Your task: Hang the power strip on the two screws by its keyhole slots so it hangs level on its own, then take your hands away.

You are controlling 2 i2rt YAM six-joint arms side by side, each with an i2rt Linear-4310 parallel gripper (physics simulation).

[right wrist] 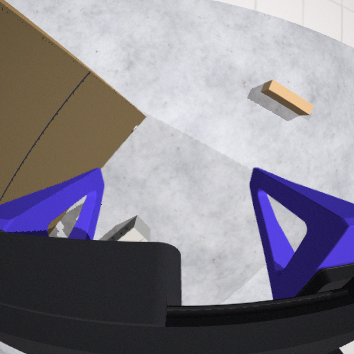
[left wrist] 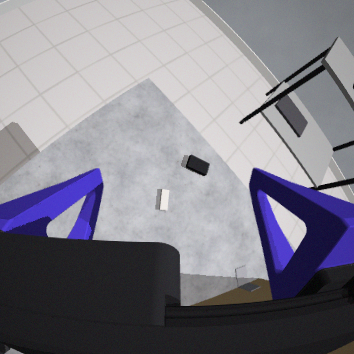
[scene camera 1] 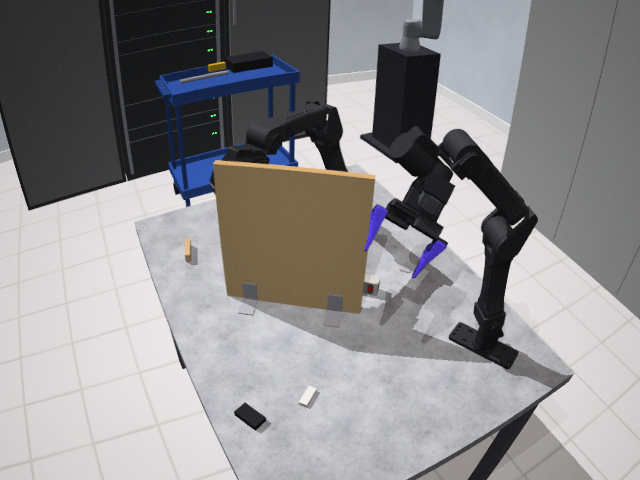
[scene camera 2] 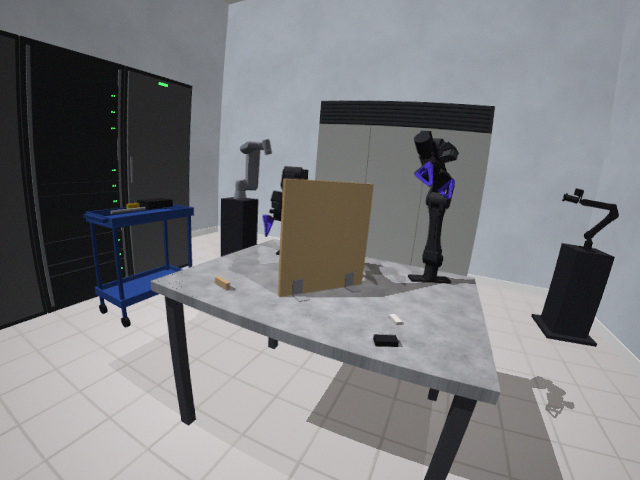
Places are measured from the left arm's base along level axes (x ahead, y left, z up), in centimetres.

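Pixels of known places: left gripper, fingertip midpoint: [left wrist: 175,176] [scene camera 1: 389,264] [scene camera 2: 440,192]; right gripper, fingertip midpoint: [right wrist: 176,175] [scene camera 2: 277,239]; left arm's base at its link origin: [scene camera 1: 483,346] [scene camera 2: 429,279].
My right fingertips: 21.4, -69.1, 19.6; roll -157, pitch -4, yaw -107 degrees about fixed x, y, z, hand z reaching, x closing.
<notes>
Ahead of a thing's pixels: the offset from my right fingertips to its middle, as dx, dy, dz. "pt": to the spot under its first point.
The board @(-3.0, +18.2, +1.4) [scene camera 1: 294,232] [scene camera 2: 325,232] [left wrist: 235,298] [right wrist: 45,110] stands upright on the table, its back towards the scene cameras. The power strip's end with a red switch @(pt -19.1, +32.9, -16.3) [scene camera 1: 371,286] shows low beside the board's edge. In the right wrist view, part of the pale strip @(-15.8, +20.7, -17.3) [right wrist: 135,231] shows behind the gripper body. Its keyhole slots and the screws cannot be made out. My left gripper [scene camera 1: 390,263] [scene camera 2: 435,180] [left wrist: 175,176] is open and empty, above the table beside the board. My right gripper [right wrist: 176,175] is open and empty above the table on the board's hidden side; the board hides most of it in the scene views.
A tan block @(+2.2, -20.4, -18.2) [scene camera 1: 187,250] [scene camera 2: 222,282] [right wrist: 288,97] lies beyond the board's edge. A black block @(+33.0, +35.6, -18.8) [scene camera 1: 250,415] [scene camera 2: 385,340] [left wrist: 197,165] and a white block @(+19.6, +41.8, -19.1) [scene camera 1: 308,396] [scene camera 2: 395,319] [left wrist: 164,199] lie behind the board. Metal brackets @(+6.2, +10.0, -16.6) [scene camera 1: 249,291] @(-5.2, +30.3, -16.6) [scene camera 1: 334,302] support the board. A blue cart [scene camera 1: 237,88] [scene camera 2: 149,215] stands beyond the table.
</notes>
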